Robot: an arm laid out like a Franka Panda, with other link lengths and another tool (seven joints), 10 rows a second.
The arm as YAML. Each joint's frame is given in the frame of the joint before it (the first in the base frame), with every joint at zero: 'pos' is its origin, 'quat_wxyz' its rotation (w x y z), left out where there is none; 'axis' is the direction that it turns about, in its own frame. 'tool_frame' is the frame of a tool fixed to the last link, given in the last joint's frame.
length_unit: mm
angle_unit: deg
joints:
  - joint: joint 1
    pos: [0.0, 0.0, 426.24]
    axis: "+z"
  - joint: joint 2
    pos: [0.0, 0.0, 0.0]
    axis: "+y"
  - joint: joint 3
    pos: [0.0, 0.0, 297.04]
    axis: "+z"
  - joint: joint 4
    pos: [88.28, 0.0, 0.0]
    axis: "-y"
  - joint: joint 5
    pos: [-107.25, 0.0, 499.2]
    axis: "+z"
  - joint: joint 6
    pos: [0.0, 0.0, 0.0]
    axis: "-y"
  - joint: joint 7
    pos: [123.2, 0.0, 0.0]
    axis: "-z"
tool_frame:
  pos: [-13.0, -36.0, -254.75]
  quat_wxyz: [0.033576, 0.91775, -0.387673, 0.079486]
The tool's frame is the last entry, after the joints.
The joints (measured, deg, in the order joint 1, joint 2, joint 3, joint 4, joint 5, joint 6, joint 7), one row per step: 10.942 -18.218 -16.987 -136.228 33.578 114.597 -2.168; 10.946 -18.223 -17.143 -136.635 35.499 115.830 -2.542; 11.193 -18.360 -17.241 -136.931 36.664 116.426 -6.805; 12.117 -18.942 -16.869 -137.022 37.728 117.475 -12.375; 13.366 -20.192 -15.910 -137.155 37.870 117.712 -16.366; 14.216 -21.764 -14.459 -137.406 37.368 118.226 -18.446; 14.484 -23.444 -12.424 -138.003 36.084 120.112 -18.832; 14.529 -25.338 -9.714 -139.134 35.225 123.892 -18.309; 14.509 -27.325 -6.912 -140.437 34.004 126.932 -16.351; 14.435 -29.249 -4.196 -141.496 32.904 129.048 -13.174
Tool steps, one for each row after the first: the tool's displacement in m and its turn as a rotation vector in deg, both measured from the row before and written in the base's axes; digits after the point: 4 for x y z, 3 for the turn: 0.0041 0.0013 -0.0005 1.317 -0.802 -1.433; 0.0038 0.0023 -0.0004 0.524 -2.867 2.657; 0.0076 0.0117 0.0068 0.015 -4.676 4.521; 0.0022 0.0215 0.0121 -0.407 -3.784 5.070; 0.0003 0.0203 0.0143 -0.940 -3.075 3.765; 0.0015 0.0150 0.0132 -2.002 -2.977 1.912; 0.0042 0.0162 0.0142 -2.084 -3.743 0.296; -0.0016 0.0174 0.0123 -1.981 -2.509 -0.271; -0.0051 0.0182 0.0127 -1.368 -1.448 -0.981
